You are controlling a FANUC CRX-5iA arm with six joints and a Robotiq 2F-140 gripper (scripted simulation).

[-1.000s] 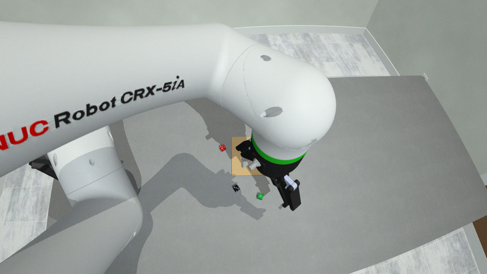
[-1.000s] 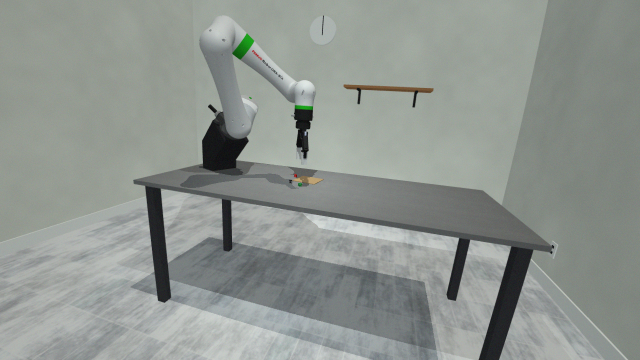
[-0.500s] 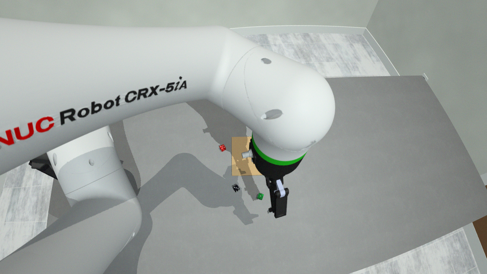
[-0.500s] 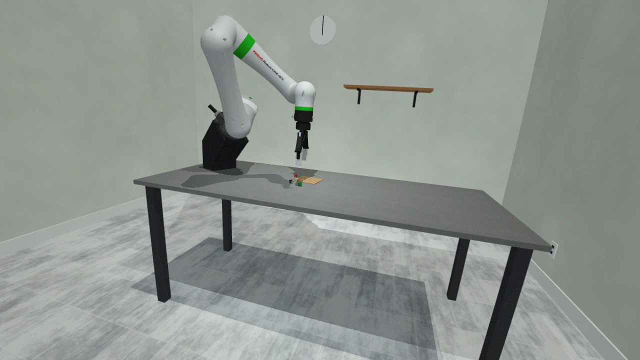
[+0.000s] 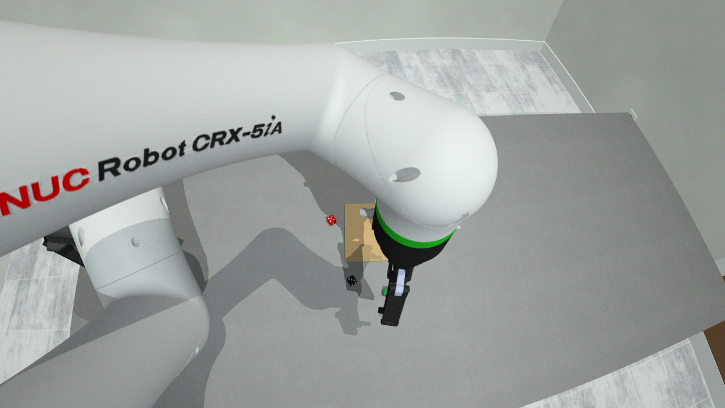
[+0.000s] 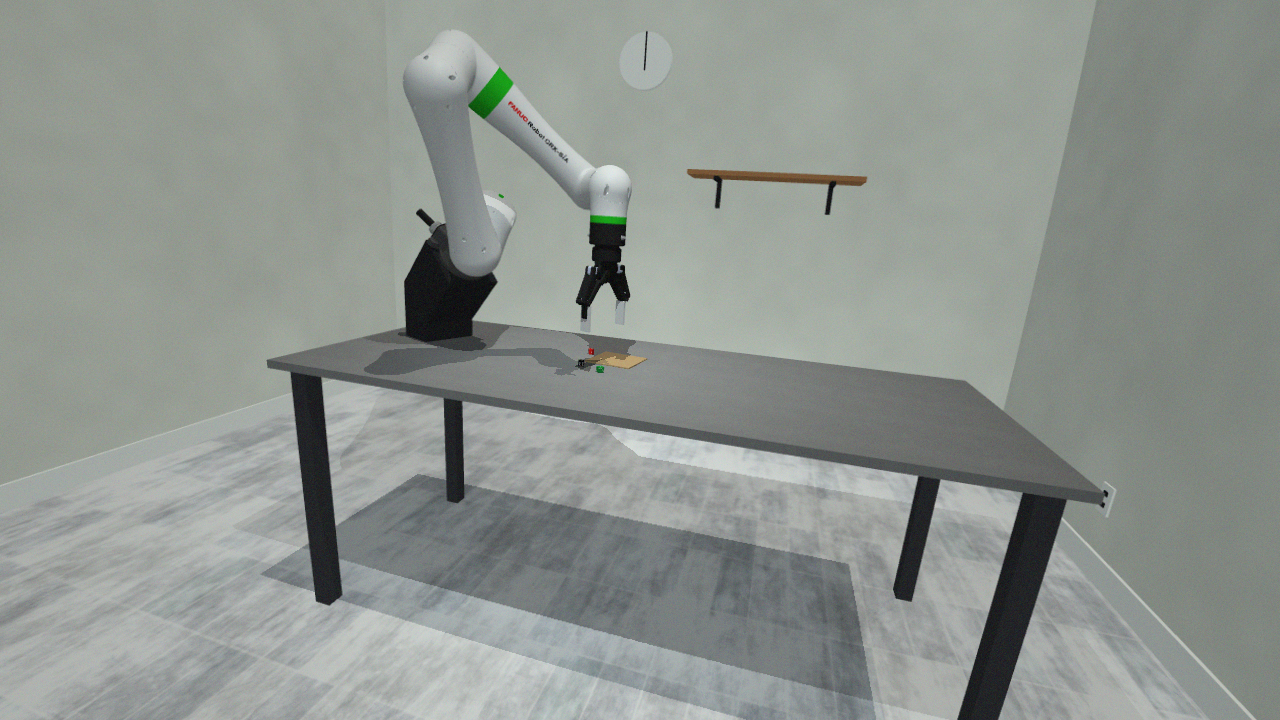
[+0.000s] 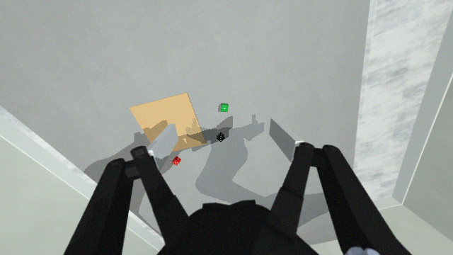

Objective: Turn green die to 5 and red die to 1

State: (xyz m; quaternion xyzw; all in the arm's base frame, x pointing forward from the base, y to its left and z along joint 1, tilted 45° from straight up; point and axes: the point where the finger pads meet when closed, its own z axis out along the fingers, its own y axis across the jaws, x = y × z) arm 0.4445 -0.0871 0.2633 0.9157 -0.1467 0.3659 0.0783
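Now: the green die 12 cm below my hand. From my hand the other things lie so: red die 19 cm to the left, 12 cm below, 7 cm behind; then tan mat 14 cm to the left, 13 cm below, 2 cm ahead; then black die 12 cm below, 7 cm behind, 4 cm to the left.
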